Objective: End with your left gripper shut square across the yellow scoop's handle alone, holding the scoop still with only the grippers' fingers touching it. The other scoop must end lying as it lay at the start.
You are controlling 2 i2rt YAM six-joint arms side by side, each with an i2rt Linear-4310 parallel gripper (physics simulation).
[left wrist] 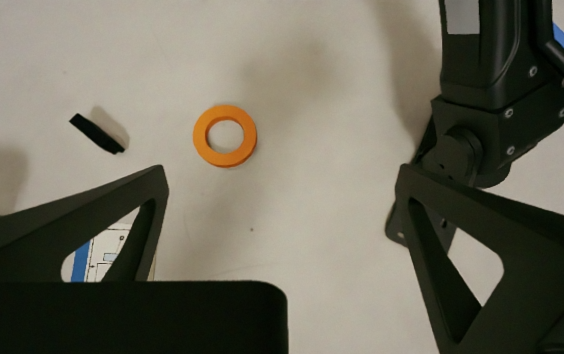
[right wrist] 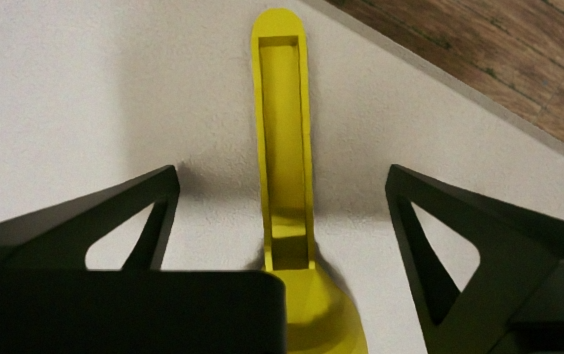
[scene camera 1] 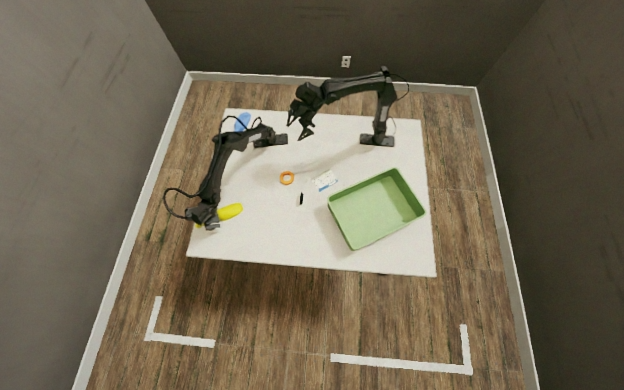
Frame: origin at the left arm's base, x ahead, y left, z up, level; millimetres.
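Seen in the pictures: left gripper, fingertip midpoint: (left wrist: 281, 177) (scene camera 1: 292, 133); right gripper, fingertip midpoint: (right wrist: 282, 176) (scene camera 1: 208, 221); left arm's base at its link origin: (scene camera 1: 377, 140); right arm's base at its link origin: (left wrist: 440, 173) (scene camera 1: 271, 140).
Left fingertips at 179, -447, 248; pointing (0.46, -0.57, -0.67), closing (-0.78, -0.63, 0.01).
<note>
Offsets run from my left fingertips to a thing's top centre, as dx, dy, dz.
The yellow scoop {+364, -350, -204} (scene camera 1: 230, 211) (right wrist: 285, 115) lies on the table at the left of the scene view, its bowl toward the table's middle and its handle partly hidden under the right arm. My right gripper (scene camera 1: 212, 226) (right wrist: 282, 176) is open above the handle. In the right wrist view the handle runs lengthwise between the spread fingertips, touching neither, with the bowl below. My left gripper (scene camera 1: 295, 131) (left wrist: 281, 177) is open and empty, high above the table's back part, far from the yellow scoop. The blue scoop {-182, -367, -212} (scene camera 1: 243, 121) lies at the back left, partly hidden by the right arm's cables.
An orange ring {+115, -36, -234} (scene camera 1: 281, 179) (left wrist: 200, 135), a small black object {+225, +59, -215} (scene camera 1: 301, 199) (left wrist: 96, 133) and a white-and-blue card {+105, +167, -246} (scene camera 1: 325, 179) (left wrist: 107, 245) lie mid-table. A green bin {+254, +424, -150} (scene camera 1: 405, 195) stands at the right. The table edge runs close beside the yellow handle's end.
</note>
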